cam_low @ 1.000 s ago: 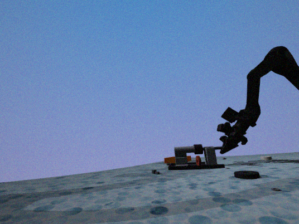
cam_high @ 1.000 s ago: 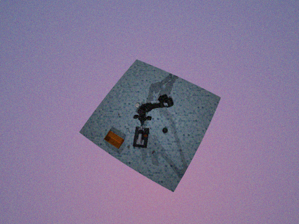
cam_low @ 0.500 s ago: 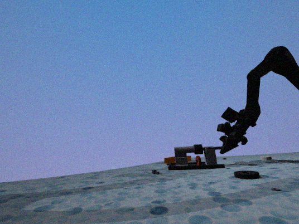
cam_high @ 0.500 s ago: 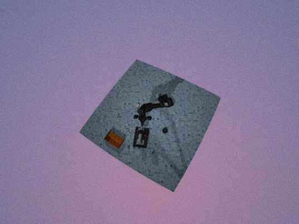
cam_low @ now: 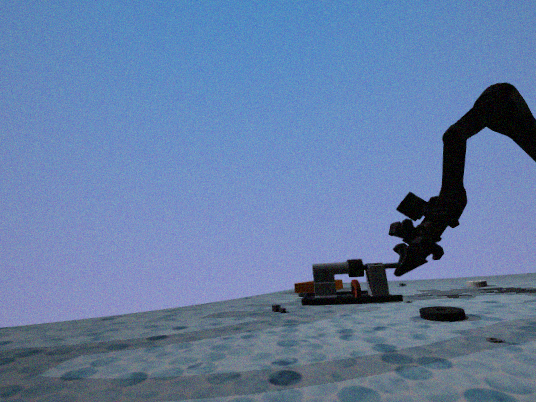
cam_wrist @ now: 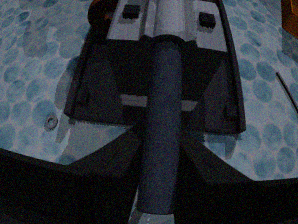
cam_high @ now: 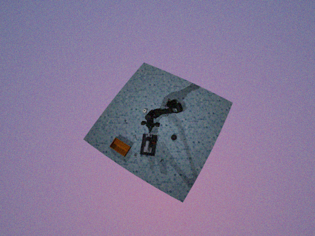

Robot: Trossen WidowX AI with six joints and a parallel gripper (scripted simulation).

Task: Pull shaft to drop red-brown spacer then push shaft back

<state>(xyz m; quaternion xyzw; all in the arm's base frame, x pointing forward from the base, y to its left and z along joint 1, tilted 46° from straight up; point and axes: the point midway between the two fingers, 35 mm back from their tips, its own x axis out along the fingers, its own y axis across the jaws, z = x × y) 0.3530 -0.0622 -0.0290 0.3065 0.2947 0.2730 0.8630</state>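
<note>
Right now the dark shaft is 4 cm ahead of my gripper tip, 3 cm above it and 1 cm to the left of it. The rest, counted from my gripper tip: thin dark rod: 14 cm to the right, 10 cm ahead, 5 cm below; then dark disc: 25 cm to the left, 5 cm below, 5 cm behind; then orange tray: 28 cm ahead, 22 cm to the right, 4 cm below.
</note>
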